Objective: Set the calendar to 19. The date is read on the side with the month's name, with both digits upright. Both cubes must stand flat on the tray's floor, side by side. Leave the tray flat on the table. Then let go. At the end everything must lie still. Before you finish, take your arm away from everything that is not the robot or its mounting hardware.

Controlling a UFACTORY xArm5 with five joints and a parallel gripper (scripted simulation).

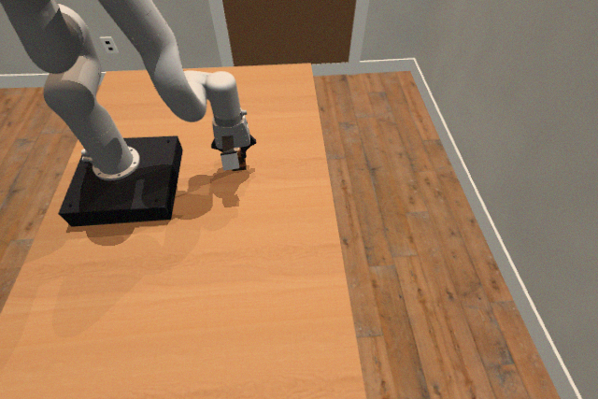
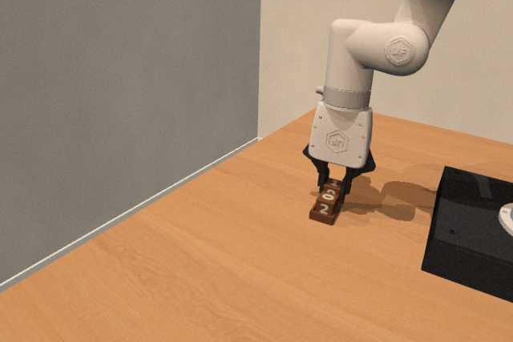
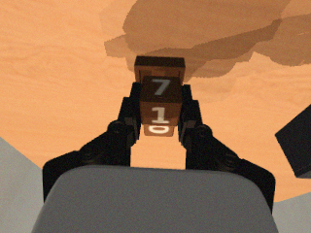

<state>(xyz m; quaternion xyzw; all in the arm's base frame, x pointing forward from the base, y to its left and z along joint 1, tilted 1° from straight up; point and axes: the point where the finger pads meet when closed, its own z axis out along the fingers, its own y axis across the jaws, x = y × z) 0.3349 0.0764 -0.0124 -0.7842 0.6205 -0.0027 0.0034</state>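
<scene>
My hand is 4 cm above the tray and 2 cm to the right of it. From my hand the other things lie so: brown date cube 3 cm to the left, 3 cm below, 1 cm behind.
</scene>
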